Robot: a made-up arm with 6 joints.
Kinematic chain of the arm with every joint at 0, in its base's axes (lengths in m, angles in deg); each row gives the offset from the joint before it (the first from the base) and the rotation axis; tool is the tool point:
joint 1: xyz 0 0 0.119 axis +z
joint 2: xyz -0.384 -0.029 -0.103 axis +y
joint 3: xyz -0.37 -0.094 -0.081 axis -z
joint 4: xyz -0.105 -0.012 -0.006 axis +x
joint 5: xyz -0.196 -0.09 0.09 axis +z
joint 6: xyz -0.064 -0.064 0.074 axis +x
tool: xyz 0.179 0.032 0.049
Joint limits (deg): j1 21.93..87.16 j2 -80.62..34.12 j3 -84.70..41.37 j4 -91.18..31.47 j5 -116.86..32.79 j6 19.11..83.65
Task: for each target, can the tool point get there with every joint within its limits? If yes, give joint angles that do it. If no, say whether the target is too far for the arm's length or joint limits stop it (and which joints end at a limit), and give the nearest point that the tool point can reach.
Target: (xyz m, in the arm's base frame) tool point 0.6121 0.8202 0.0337
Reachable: no: joint limits stop it (at a limit: joint 1, joint 2, joint 3, joint 4, joint 6) | nearest point 0.4490 -0.3742 -0.0623 | short by 1.209 m
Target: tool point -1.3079 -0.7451 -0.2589
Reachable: no: too far | nearest point -1.0811 -0.6245 -0.1955 | short by 0.265 m
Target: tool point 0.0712 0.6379 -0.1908
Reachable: no: joint limits stop it (at a limit: joint 1, joint 2, joint 3, joint 4, joint 5, joint 6) | nearest point -0.4479 -0.0165 -0.3469 | short by 0.850 m
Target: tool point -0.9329 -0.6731 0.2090
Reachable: yes | joints 29.97 -1.70 2.21 -46.56 -82.20 70.89
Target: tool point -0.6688 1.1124 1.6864
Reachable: no: too far | nearest point -0.8028 -0.0745 0.4928 | short by 1.689 m
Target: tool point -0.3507 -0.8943 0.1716
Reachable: yes | joints 49.13 6.04 -1.09 11.61 14.65 51.33
